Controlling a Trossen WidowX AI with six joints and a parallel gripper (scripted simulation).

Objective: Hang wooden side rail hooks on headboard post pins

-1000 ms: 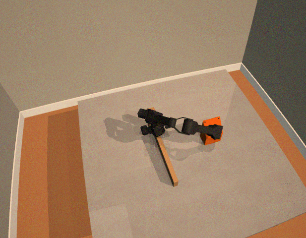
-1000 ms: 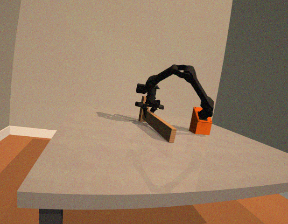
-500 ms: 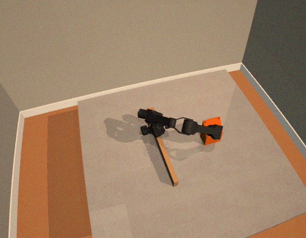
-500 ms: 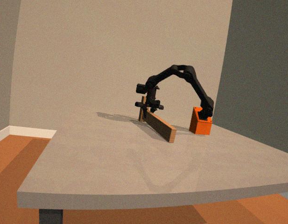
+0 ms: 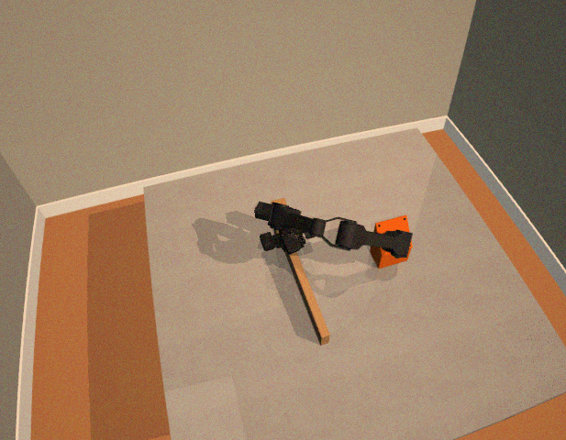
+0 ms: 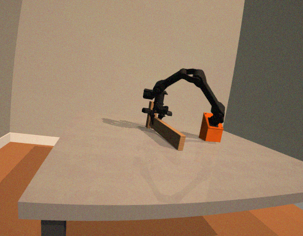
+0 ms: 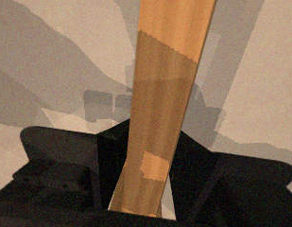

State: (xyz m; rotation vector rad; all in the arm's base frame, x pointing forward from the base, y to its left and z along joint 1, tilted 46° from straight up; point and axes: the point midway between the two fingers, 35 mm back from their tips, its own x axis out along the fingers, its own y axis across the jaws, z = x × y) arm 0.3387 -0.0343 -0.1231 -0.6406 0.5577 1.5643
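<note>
Right now the wooden headboard post is 100 mm to the right of my gripper tip and 50 mm above it.
</note>
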